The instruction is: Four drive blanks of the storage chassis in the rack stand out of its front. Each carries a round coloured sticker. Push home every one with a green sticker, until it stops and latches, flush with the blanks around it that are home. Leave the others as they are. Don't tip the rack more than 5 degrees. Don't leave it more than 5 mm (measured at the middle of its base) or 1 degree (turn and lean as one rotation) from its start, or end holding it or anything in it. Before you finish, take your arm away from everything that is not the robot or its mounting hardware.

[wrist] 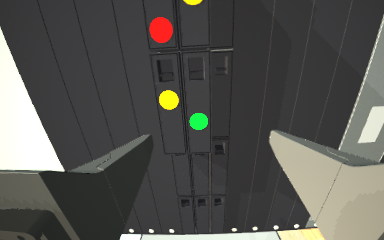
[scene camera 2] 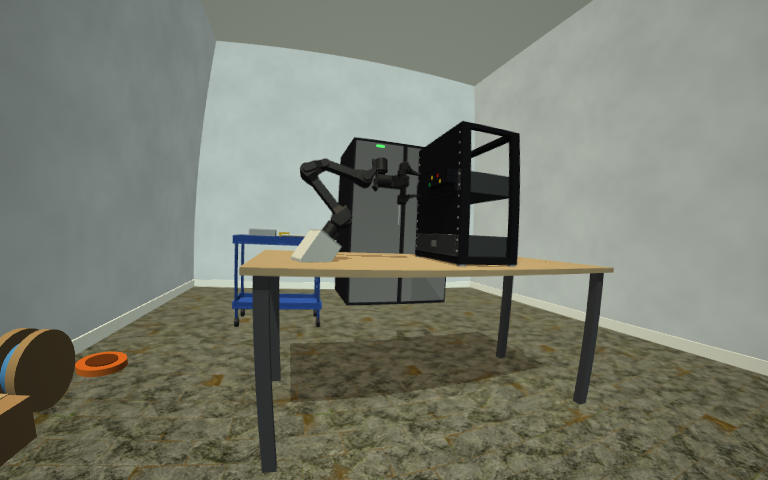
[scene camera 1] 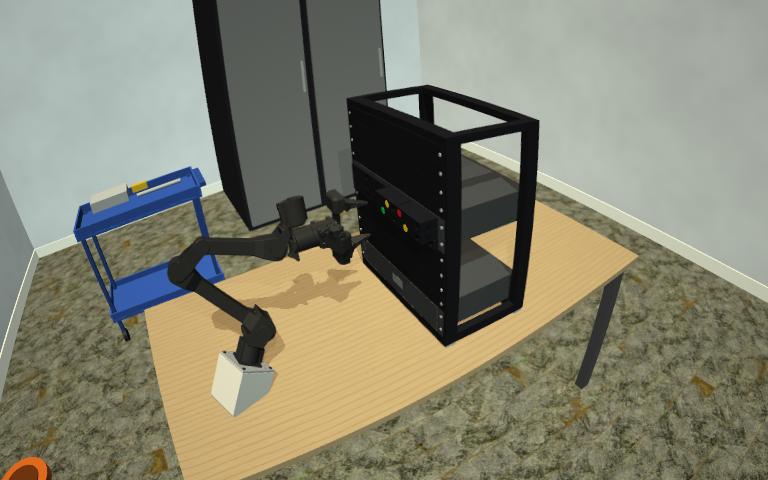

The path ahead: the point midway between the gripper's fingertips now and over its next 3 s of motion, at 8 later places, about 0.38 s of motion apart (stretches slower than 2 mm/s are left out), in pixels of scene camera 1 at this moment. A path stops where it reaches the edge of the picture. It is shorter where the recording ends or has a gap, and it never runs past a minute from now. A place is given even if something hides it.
My gripper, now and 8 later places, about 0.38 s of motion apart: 368, 218; 368, 218; 369, 219; 370, 219; 372, 220; 374, 221; 377, 223; 382, 226; 383, 228
